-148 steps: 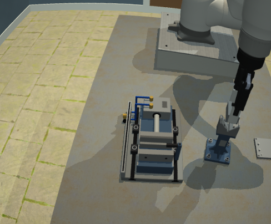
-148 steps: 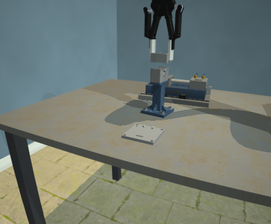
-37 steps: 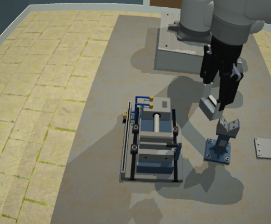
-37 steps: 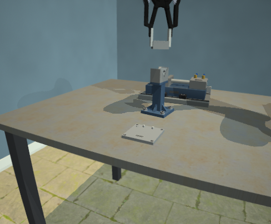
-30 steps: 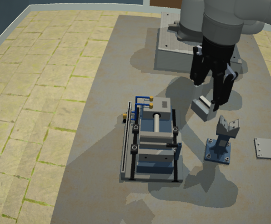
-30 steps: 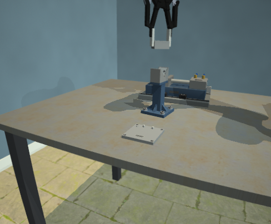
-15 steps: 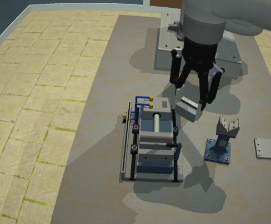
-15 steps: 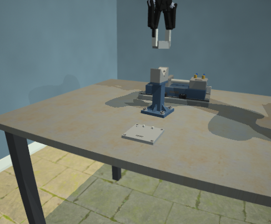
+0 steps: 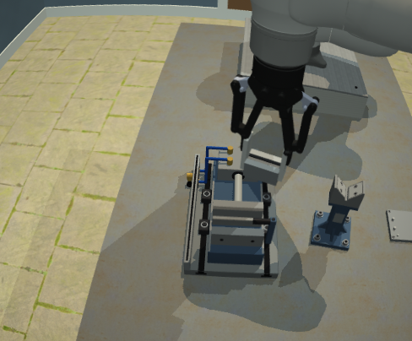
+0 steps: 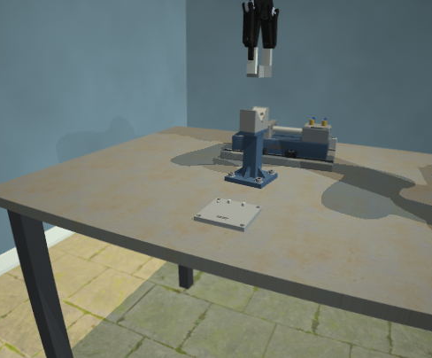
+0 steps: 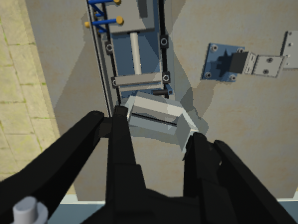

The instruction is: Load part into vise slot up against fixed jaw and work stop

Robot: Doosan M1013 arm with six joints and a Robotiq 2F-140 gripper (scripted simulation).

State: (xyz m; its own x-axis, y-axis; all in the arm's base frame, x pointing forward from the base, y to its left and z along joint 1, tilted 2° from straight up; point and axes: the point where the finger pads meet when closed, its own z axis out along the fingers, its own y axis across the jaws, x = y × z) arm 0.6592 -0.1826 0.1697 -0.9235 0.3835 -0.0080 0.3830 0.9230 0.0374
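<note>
Now: hand 18 cm above the fixed jaw, 3 cm to the left of it and 3 cm short of it. Also, from my hand: part 2 cm below; work stop 17 cm below, 1 cm to the left; moving jaw 18 cm below, 3 cm to the right, 3 cm behind.
</note>
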